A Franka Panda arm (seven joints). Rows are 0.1 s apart.
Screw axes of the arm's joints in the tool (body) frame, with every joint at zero. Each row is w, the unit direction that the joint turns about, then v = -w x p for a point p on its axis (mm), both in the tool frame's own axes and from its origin. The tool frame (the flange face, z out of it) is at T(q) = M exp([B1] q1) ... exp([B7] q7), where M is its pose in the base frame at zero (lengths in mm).
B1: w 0 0 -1 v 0 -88 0
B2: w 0 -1 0 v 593 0 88
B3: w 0 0 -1 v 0 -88 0
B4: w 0 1 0 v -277 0 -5.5
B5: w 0 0 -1 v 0 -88 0
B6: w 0 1 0 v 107 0 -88
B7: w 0 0 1 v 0 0 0
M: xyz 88 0 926 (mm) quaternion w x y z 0 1 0 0
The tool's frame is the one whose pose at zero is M.
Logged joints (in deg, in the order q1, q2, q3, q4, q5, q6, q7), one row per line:
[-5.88 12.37 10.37 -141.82 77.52 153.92 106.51]
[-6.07 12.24 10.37 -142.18 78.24 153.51 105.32]
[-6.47 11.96 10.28 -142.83 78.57 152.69 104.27]
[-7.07 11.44 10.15 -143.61 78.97 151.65 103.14]
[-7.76 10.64 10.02 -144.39 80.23 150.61 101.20]
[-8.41 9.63 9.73 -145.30 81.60 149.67 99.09]
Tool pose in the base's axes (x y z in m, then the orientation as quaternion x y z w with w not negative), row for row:
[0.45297 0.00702 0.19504 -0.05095 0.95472 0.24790 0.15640]
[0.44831 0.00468 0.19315 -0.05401 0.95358 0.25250 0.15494]
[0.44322 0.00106 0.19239 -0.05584 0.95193 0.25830 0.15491]
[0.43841 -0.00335 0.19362 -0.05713 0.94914 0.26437 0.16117]
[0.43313 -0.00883 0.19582 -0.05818 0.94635 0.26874 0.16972]
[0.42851 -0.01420 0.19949 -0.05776 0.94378 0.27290 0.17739]
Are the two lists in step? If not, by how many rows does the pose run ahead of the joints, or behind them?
The pose runs 1 row ahead of the joints: the pose in row i belongs to the joints in row i + 1.
